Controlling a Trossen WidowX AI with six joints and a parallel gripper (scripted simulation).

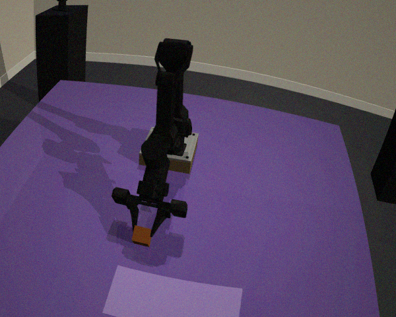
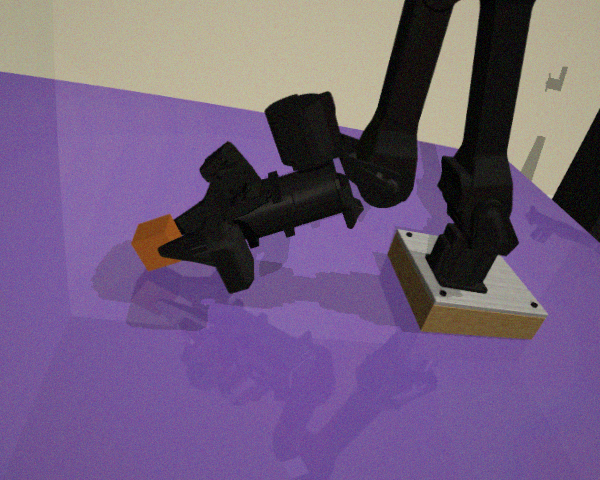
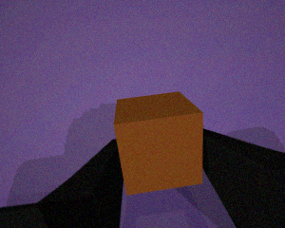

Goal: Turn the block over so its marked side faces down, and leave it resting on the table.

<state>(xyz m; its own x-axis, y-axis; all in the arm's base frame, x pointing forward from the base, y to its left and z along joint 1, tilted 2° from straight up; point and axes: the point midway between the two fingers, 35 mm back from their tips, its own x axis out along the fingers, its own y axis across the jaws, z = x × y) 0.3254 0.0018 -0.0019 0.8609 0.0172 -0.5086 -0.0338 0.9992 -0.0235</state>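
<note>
Right now my gripper tip is 1 cm above the block.
</note>
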